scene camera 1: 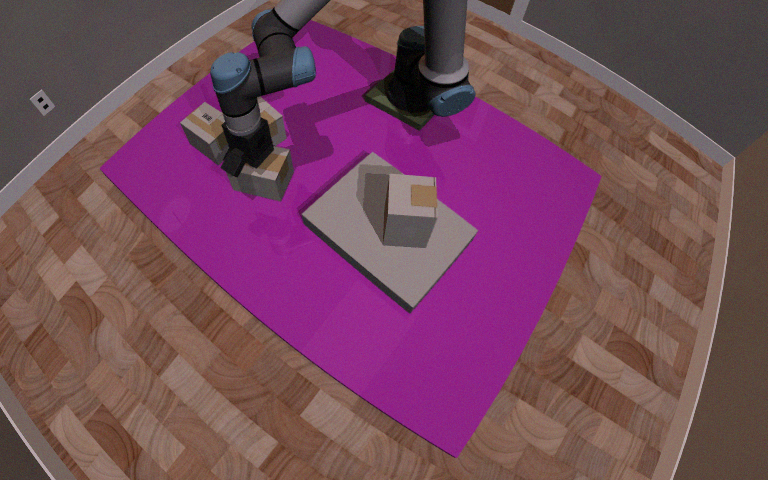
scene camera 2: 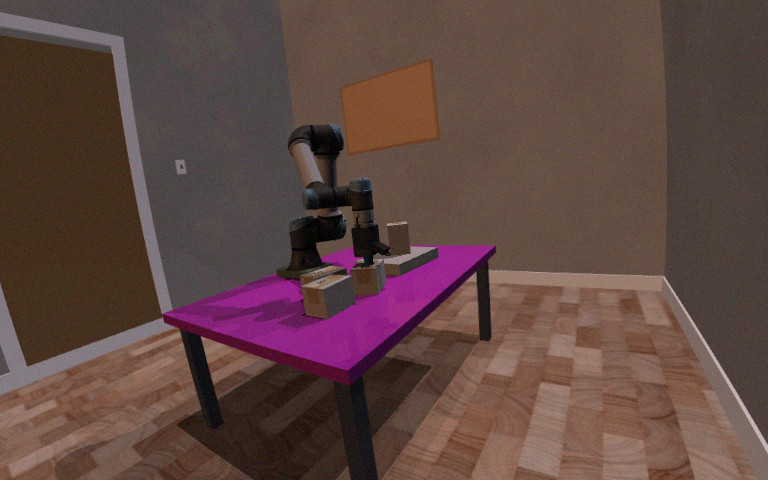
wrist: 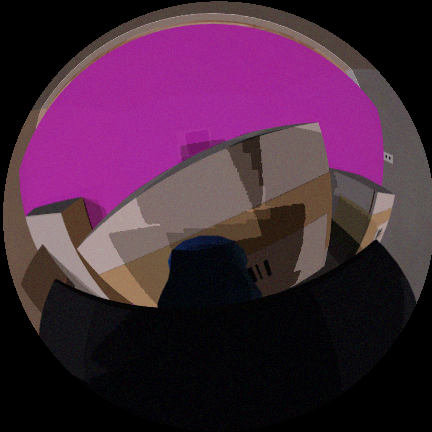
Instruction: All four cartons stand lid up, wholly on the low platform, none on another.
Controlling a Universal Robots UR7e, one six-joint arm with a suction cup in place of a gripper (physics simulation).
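Frame: origin at the arm's base, x left, y up, z ahead, level; millimetres.
Where they show: hand at its tool point: point(scene camera 2: 369, 267) point(wrist: 206, 248); arm's base at its link origin: point(scene camera 1: 411, 93) point(scene camera 2: 306, 265).
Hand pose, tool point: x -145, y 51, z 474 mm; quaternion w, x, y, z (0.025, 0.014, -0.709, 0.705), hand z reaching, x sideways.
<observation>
Each offset is from my tool point to the top centre of the thing. Level surfaces: height alone.
My suction cup point(scene camera 2: 368, 262) point(wrist: 207, 250) is pressed on the taped lid of a carton {dx +0, dy +13, dz -6 mm} point(scene camera 1: 263, 187) point(scene camera 2: 367, 281) point(wrist: 175, 190), which stands lid up on the table. In scene camera 1 my tool hides the cup and part of this carton. Another carton {dx +370, dy +104, dz -82 mm} point(scene camera 1: 408, 230) point(scene camera 2: 398, 237) point(wrist: 42, 275) stands on its end on the low grey platform {dx +337, dy -32, dz -76 mm} point(scene camera 1: 407, 277) point(scene camera 2: 416, 259) point(wrist: 45, 230), a short tape patch on its upper face. A third carton {dx -208, dy +13, dz -17 mm} point(scene camera 1: 198, 131) point(scene camera 2: 334, 297) point(wrist: 382, 205) and a fourth carton {dx -120, dy +13, dz -112 mm} point(scene camera 1: 274, 121) point(scene camera 2: 323, 273) stand lid up on the table.
The magenta table {dy -80 mm} point(scene camera 1: 362, 350) point(scene camera 2: 396, 319) point(wrist: 215, 75) bears everything. The arm's dark green base plate point(scene camera 1: 390, 107) point(scene camera 2: 288, 272) is at the back edge. The third and fourth cartons stand close by the one under my cup, on the side away from the platform.
</observation>
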